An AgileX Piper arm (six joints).
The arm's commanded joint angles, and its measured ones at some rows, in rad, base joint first. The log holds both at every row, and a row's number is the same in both.
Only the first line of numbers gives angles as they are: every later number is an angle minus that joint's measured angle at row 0.
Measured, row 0:
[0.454 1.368 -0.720 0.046 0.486 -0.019]
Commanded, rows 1 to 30:
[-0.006 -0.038 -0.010 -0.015 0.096 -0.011]
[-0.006 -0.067 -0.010 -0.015 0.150 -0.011]
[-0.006 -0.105 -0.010 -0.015 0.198 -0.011]
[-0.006 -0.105 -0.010 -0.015 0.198 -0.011]
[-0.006 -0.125 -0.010 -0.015 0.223 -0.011]
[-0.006 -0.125 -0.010 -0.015 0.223 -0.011]
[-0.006 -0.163 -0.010 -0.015 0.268 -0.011]
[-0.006 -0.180 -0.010 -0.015 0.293 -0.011]
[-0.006 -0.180 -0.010 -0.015 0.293 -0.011]
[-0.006 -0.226 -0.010 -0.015 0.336 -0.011]
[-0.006 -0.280 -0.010 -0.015 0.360 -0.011]
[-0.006 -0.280 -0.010 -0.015 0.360 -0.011]
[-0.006 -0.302 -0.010 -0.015 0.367 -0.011]
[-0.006 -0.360 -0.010 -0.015 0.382 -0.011]
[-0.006 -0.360 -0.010 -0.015 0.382 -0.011]
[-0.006 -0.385 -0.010 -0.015 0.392 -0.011]
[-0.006 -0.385 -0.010 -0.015 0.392 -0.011]
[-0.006 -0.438 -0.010 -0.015 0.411 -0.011]
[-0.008 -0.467 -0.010 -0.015 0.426 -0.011]
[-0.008 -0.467 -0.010 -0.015 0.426 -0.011]
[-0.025 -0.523 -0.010 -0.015 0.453 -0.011]
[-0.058 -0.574 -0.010 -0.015 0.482 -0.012]
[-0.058 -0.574 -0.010 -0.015 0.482 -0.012]
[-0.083 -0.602 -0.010 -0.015 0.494 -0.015]
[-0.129 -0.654 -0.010 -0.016 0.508 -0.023]
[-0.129 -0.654 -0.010 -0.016 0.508 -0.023]
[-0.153 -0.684 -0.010 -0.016 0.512 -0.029]
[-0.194 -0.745 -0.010 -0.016 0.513 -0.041]
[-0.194 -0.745 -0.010 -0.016 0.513 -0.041]
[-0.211 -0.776 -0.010 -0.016 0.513 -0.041]
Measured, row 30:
[-0.164 -0.700 -0.006 -0.007 0.497 -0.018]
